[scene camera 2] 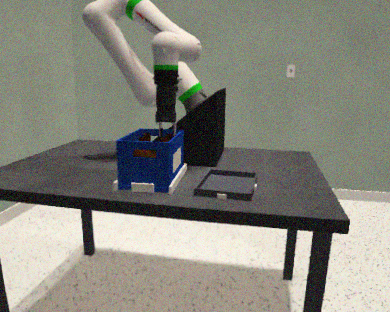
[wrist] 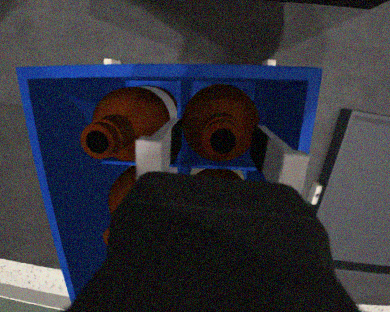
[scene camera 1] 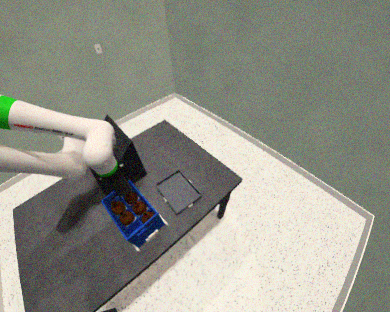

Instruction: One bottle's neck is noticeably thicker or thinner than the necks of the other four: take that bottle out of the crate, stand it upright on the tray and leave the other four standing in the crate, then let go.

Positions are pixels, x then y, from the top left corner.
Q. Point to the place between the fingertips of my gripper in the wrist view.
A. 216, 136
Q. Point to a brown bottle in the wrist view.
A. At 122, 185
